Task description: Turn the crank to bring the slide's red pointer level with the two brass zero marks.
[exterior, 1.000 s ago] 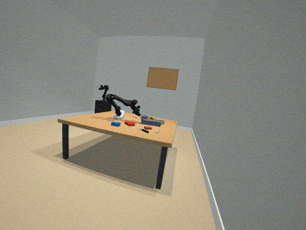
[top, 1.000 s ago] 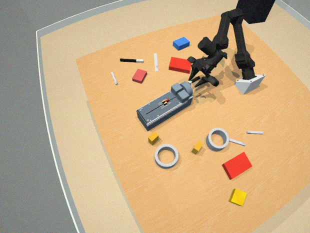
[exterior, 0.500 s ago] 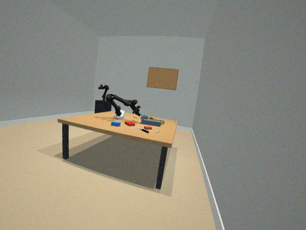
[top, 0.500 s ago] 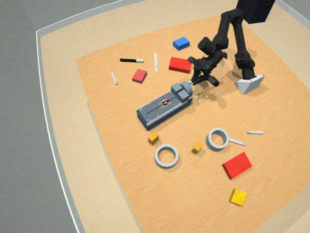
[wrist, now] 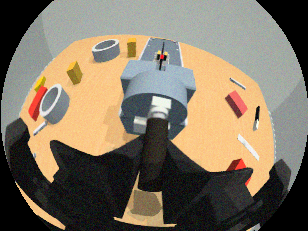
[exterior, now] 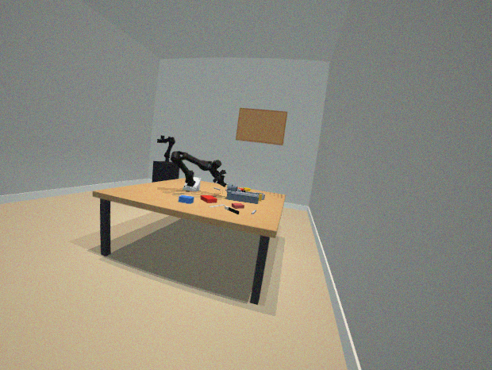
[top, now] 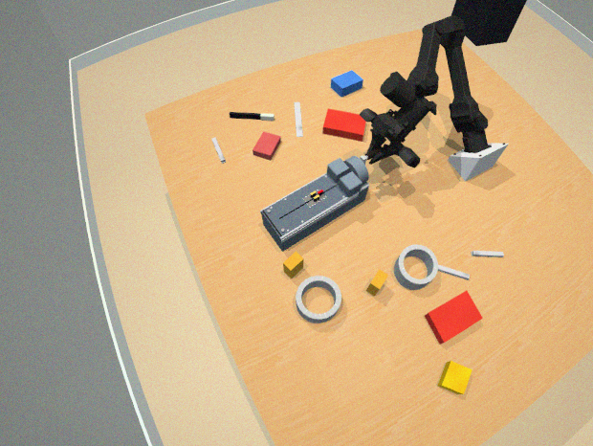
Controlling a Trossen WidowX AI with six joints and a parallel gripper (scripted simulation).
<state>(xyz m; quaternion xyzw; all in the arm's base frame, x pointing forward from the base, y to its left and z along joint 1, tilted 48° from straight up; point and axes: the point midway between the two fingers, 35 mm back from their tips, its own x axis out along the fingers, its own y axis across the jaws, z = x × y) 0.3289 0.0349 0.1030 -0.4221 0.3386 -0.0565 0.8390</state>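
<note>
My gripper tip is 20 mm past the dark crank handle and 20 mm below it. Round my gripper tip: red block 200 mm ahead, 210 mm to the right, 80 mm below; then blue block 130 mm behind, 360 mm to the right, 80 mm below; then red pointer 150 mm ahead, 40 mm to the left, 10 mm below.
</note>
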